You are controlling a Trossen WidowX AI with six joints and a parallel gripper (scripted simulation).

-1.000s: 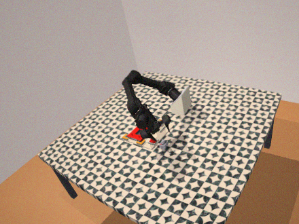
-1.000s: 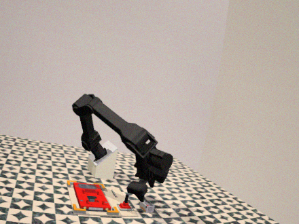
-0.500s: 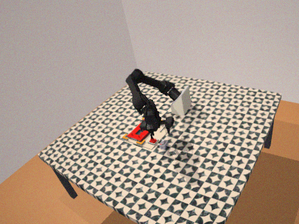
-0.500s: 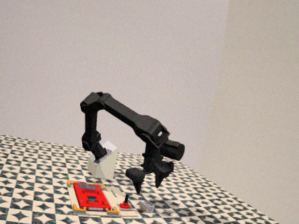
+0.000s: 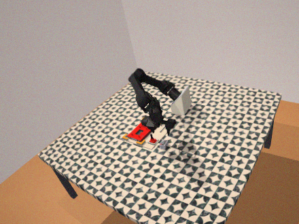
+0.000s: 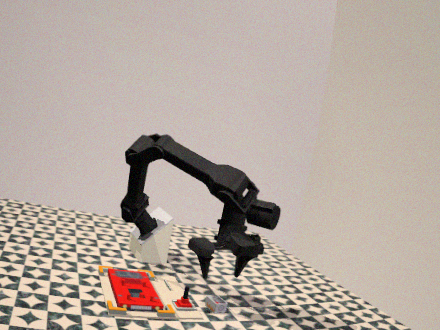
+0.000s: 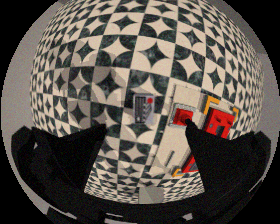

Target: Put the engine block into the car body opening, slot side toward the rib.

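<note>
Right now the grey engine block is 10 mm to the left of my gripper tip and 80 mm below it.
</note>
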